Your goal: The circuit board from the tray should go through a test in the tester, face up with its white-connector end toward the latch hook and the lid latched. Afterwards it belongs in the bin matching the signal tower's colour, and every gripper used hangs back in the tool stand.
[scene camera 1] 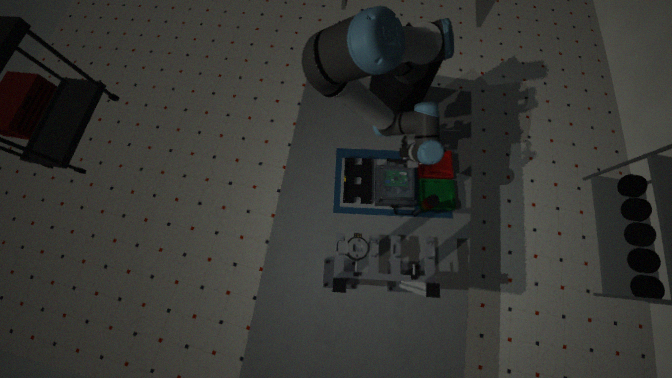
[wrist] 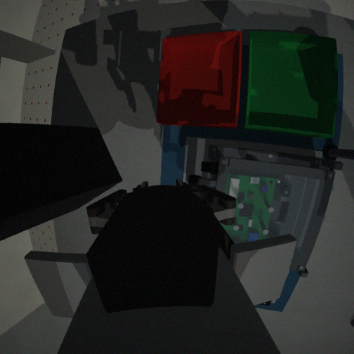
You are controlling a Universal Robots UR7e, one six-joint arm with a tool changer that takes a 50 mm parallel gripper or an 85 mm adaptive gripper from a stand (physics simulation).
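Observation:
The green circuit board (scene camera 1: 396, 178) (wrist: 257, 207) lies face up in the grey tester (scene camera 1: 380, 197) (wrist: 312, 215). A white connector (wrist: 234, 186) is at its end on the gripper's side. A clear panel seems to cover the board; whether it is latched cannot be told. My gripper (wrist: 161, 277) is open and empty, its two pads wide apart, above the table beside the tester's robot-side edge. The signal tower (scene camera 1: 430, 202) shows a dull dark red top in the scene view. The red bin (scene camera 1: 440, 170) (wrist: 197, 80) and green bin (scene camera 1: 437, 190) (wrist: 282, 85) stand beside the tester.
The black tray (scene camera 1: 358, 191) stands left of the tester, on the blue-edged base (scene camera 1: 337, 200). The tool stand (scene camera 1: 382, 276) is in front, with a ring-shaped tool mount (scene camera 1: 367, 248) at its left. A dark rod (wrist: 345, 153) reaches in at the right of the wrist view.

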